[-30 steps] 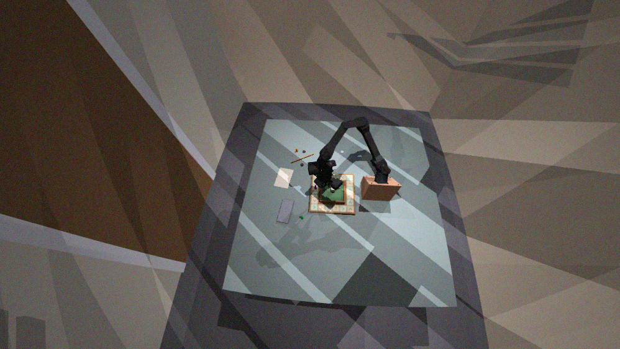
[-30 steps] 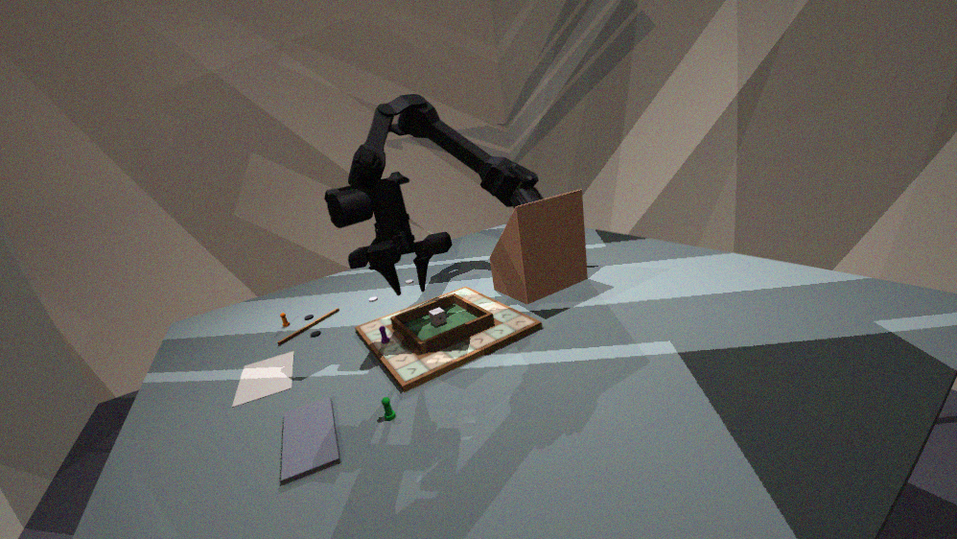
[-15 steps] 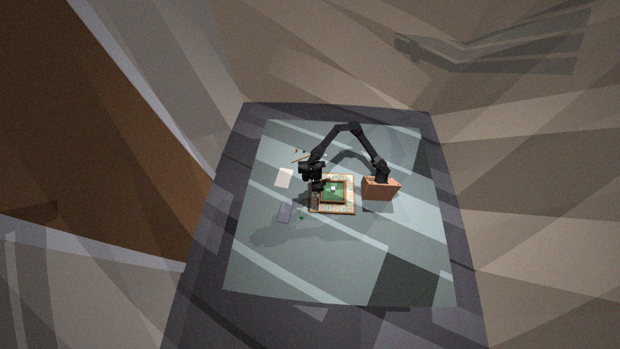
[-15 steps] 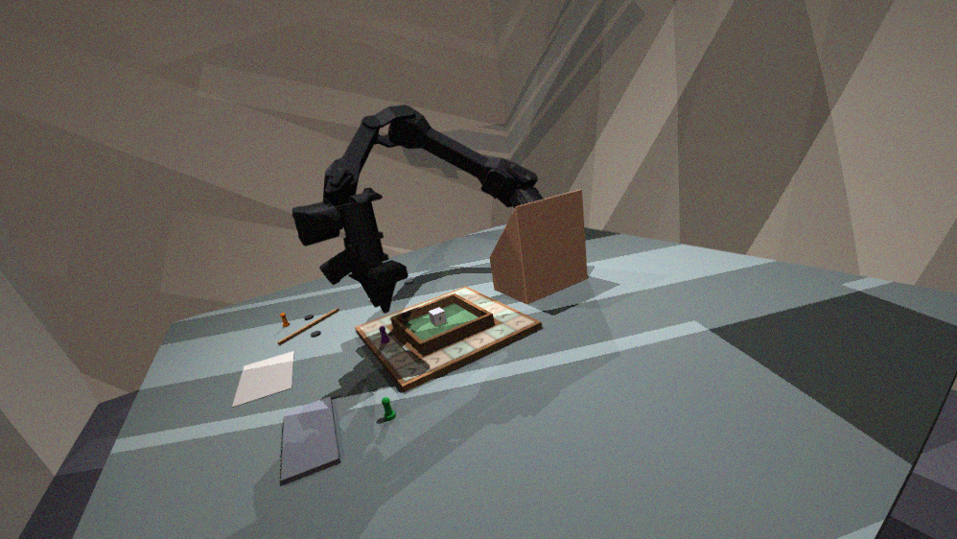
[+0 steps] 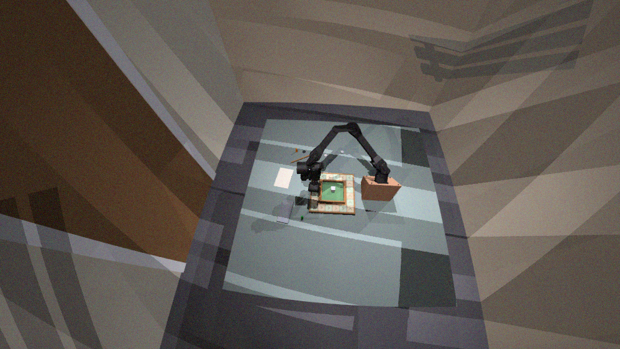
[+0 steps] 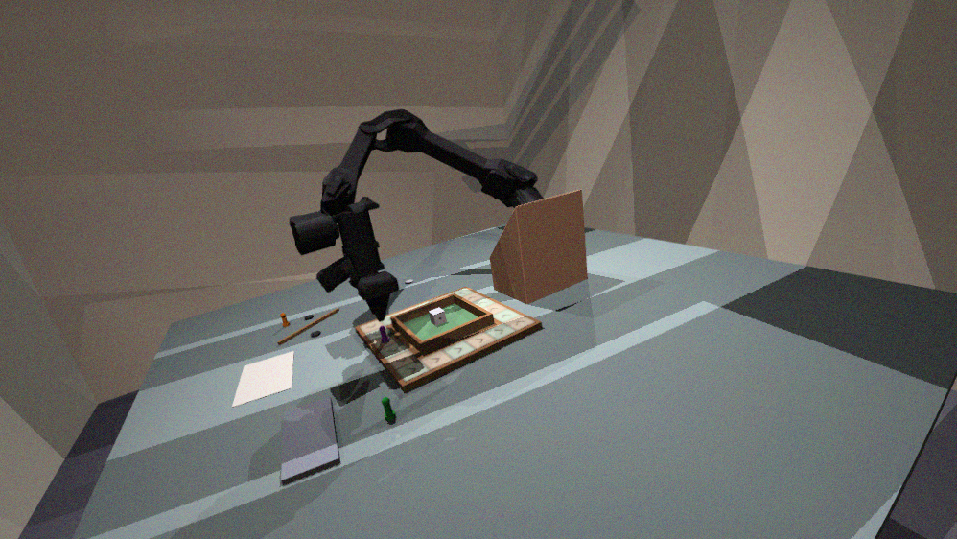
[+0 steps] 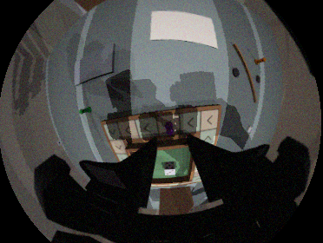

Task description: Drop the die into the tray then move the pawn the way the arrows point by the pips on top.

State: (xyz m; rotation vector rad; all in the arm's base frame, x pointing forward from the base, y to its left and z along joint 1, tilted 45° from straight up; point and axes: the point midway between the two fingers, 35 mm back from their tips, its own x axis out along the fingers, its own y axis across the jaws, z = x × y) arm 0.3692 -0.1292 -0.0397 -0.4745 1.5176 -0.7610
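The purple pawn lies 40 mm below my gripper tip. Also, from my gripper tip: white card: 210 mm ahead, 90 mm to the right, 70 mm below; green pawn: 200 mm to the left, 90 mm ahead, 50 mm below; white die: 110 mm behind, 40 mm below, 20 mm to the left.
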